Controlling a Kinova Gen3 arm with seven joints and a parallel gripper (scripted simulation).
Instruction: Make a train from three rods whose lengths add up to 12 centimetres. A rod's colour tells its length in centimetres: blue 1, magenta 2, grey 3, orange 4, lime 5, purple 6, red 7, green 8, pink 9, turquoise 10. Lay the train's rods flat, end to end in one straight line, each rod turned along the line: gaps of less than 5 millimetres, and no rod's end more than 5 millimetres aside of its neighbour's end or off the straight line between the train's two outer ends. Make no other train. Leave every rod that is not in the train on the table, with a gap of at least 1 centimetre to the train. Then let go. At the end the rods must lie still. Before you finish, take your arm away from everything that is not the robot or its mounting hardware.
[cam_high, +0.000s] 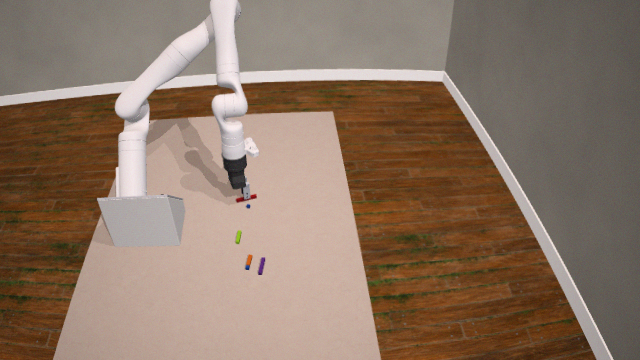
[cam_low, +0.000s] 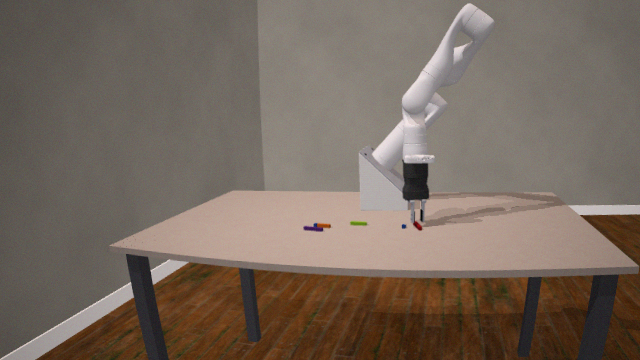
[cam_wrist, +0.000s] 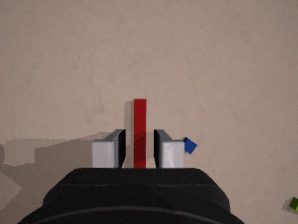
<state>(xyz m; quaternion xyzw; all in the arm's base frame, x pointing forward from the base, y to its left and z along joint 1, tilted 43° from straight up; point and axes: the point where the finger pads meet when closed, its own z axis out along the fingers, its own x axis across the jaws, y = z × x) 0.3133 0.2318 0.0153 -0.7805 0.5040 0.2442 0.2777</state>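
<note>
My hand is 3 cm above the red rod. Round my hand: orange rod (28 cm to the right, 4 cm ahead, 3 cm below); purple rod (30 cm to the right, 8 cm ahead, 3 cm below); lime rod (18 cm to the right, 3 cm below).
</note>
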